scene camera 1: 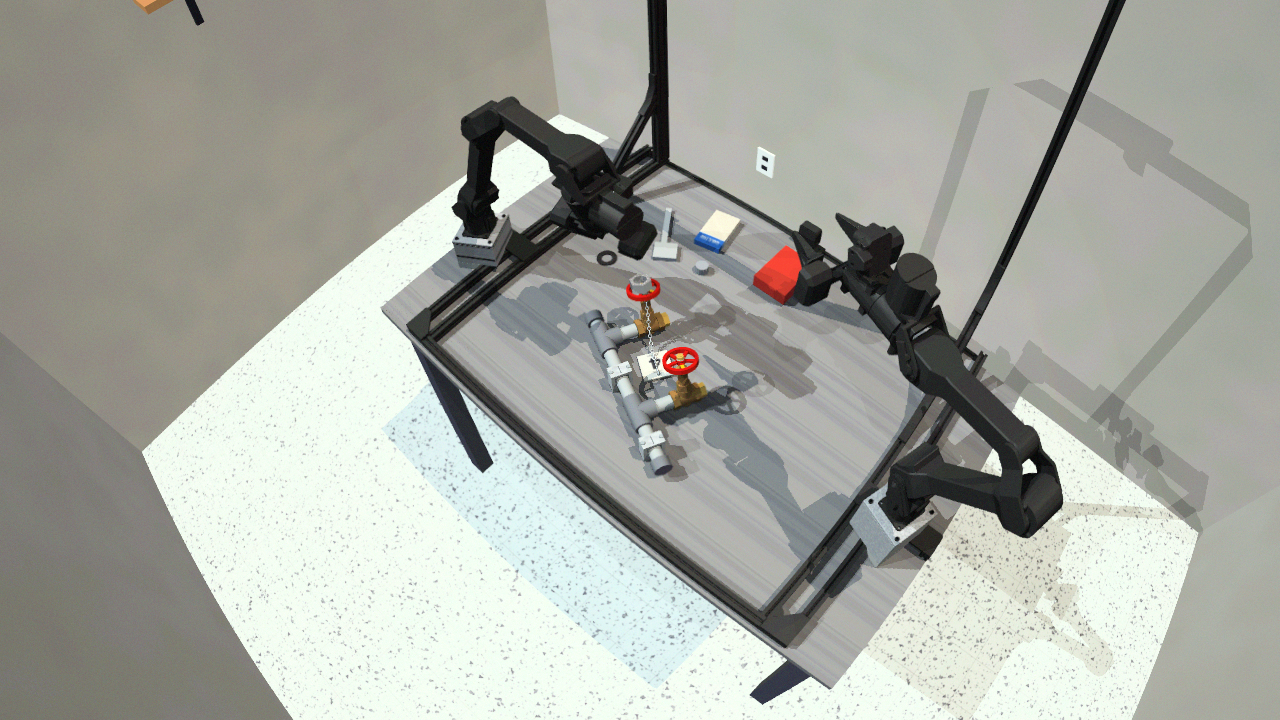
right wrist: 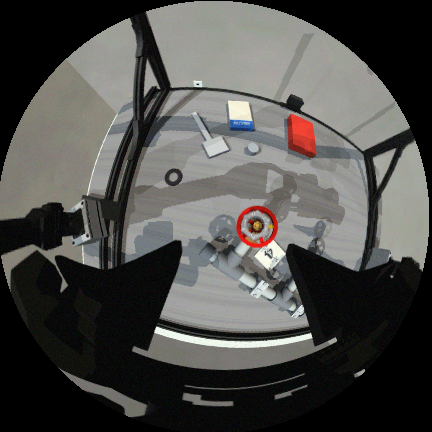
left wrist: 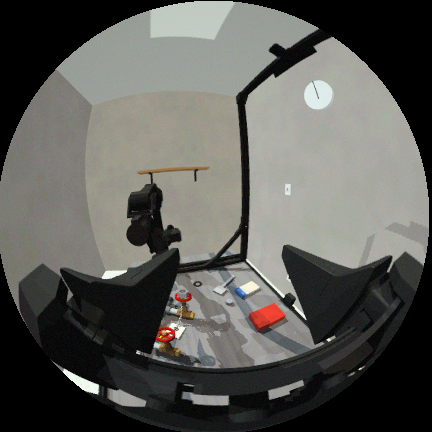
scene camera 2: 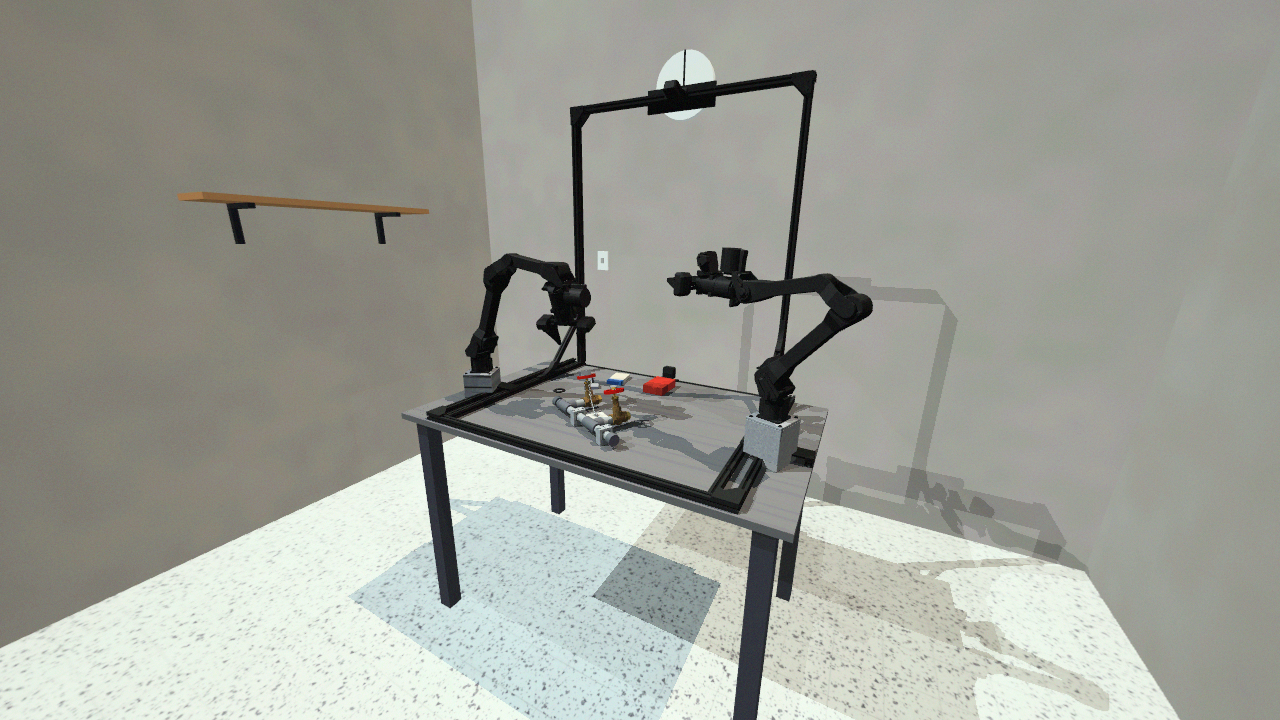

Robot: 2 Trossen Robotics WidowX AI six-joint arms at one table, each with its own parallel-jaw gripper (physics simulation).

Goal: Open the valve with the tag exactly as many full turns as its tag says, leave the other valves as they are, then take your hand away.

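Places are measured from the left arm's base along level axes (x back, y right, z up), in centimetres.
Where they show: left gripper, fingertip midpoint: (scene camera 1: 815, 223) (left wrist: 231, 252); right gripper, fingertip midpoint: (scene camera 1: 615, 245) (right wrist: 236, 248) (scene camera 2: 571, 345); left arm's base, link origin: (scene camera 1: 901, 507) (scene camera 2: 773, 417); right arm's base, link origin: (scene camera 1: 480, 227) (right wrist: 76, 223) (scene camera 2: 481, 370).
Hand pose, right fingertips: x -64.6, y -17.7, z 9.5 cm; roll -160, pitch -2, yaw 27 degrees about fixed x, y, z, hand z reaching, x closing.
Note:
Things, the pixels of their centre, and the offset from my right fingertips. "spot": a spot on its surface instead.
- white tag, surface spot: (scene camera 1: 651, 367) (right wrist: 268, 258) (left wrist: 172, 329) spot: dx +13.2, dy -0.8, dz -20.9 cm
- black ring, body centre: (scene camera 1: 606, 258) (right wrist: 172, 176) dx -16.1, dy +4.9, dz -21.3 cm
- grey scraper-like tool, body centre: (scene camera 1: 668, 233) (right wrist: 205, 130) (left wrist: 226, 283) dx -15.6, dy +19.8, dz -20.9 cm
- blue-and-white box, body centre: (scene camera 1: 717, 231) (right wrist: 239, 114) (scene camera 2: 618, 379) (left wrist: 246, 289) dx -10.5, dy +29.5, dz -20.7 cm
- grey cap, body centre: (scene camera 1: 701, 268) (right wrist: 252, 148) dx -2.8, dy +20.5, dz -20.5 cm
- red block, body centre: (scene camera 1: 784, 274) (right wrist: 301, 134) (scene camera 2: 659, 385) (left wrist: 266, 316) dx +7.6, dy +34.7, dz -19.9 cm
The tagged valve (scene camera 1: 642, 289) (scene camera 2: 586, 377) (left wrist: 183, 296) (right wrist: 271, 220) has a red wheel with a grey collar on top; a chain runs from it to a white tag (scene camera 1: 651, 367) (left wrist: 176, 331) (right wrist: 270, 254). The tag's dark figure looks like a 4 in the right wrist view, but is not sharp. A second red-wheeled valve (scene camera 1: 681, 360) (scene camera 2: 614, 391) (left wrist: 165, 334) is on the same pipe; a finger hides it in the right wrist view. My right gripper (scene camera 2: 567, 340) (right wrist: 236, 248) is open, above and apart from the tagged valve. My left gripper (scene camera 2: 671, 282) (left wrist: 231, 252) is open, raised away from both valves.
Grey pipework (scene camera 1: 633, 404) (right wrist: 246, 278) carries both valves. Toward the back lie a black ring (scene camera 1: 598, 259) (right wrist: 167, 181), a grey scraper-like tool (scene camera 1: 665, 252) (right wrist: 215, 146), a blue-and-white box (scene camera 1: 718, 229) (right wrist: 240, 114), a grey cap (scene camera 1: 701, 267) (right wrist: 252, 148) and a red block (scene camera 1: 776, 275) (right wrist: 301, 135).

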